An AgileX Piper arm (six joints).
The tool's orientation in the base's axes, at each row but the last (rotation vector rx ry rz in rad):
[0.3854, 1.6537, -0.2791]
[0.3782, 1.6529, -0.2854]
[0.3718, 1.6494, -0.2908]
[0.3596, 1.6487, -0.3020]
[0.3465, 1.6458, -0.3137]
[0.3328, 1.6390, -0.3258]
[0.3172, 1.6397, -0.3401]
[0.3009, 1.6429, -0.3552]
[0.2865, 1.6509, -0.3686]
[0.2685, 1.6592, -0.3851]
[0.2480, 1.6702, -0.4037]
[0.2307, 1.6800, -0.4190]
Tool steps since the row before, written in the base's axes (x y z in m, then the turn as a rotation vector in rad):
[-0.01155, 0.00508, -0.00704, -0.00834, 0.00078, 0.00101]
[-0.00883, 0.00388, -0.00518, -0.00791, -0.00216, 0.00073]
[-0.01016, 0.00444, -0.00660, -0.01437, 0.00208, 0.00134]
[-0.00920, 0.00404, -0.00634, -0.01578, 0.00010, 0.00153]
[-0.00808, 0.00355, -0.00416, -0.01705, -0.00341, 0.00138]
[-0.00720, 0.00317, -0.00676, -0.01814, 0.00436, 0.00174]
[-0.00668, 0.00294, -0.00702, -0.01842, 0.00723, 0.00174]
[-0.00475, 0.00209, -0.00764, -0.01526, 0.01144, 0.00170]
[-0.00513, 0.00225, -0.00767, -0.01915, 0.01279, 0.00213]
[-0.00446, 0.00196, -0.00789, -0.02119, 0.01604, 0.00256]
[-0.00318, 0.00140, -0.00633, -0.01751, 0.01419, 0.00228]
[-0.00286, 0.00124, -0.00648, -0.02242, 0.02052, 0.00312]
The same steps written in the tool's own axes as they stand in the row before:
[0.00849, -0.00037, -0.01169, -0.00017, -0.00265, -0.00801]
[0.00626, -0.00023, -0.00898, -0.00016, -0.00517, -0.00641]
[0.00779, -0.00026, -0.01028, 0.00012, -0.00390, -0.01405]
[0.00738, -0.00012, -0.00931, -0.00005, -0.00628, -0.01456]
[0.00503, -0.00001, -0.00836, 0.00007, -0.01000, -0.01429]
[0.00745, 0.00010, -0.00722, -0.00001, -0.00333, -0.01844]
[0.00763, 0.00025, -0.00665, 0.00004, -0.00082, -0.01985]
[0.00805, 0.00042, -0.00450, -0.00030, 0.00430, -0.01866]
[0.00813, 0.00057, -0.00488, -0.00033, 0.00396, -0.02278]
[0.00828, 0.00078, -0.00410, -0.00066, 0.00609, -0.02599]
[0.00660, 0.00080, -0.00281, -0.00077, 0.00587, -0.02187]
[0.00671, 0.00094, -0.00240, -0.00139, 0.00963, -0.02896]

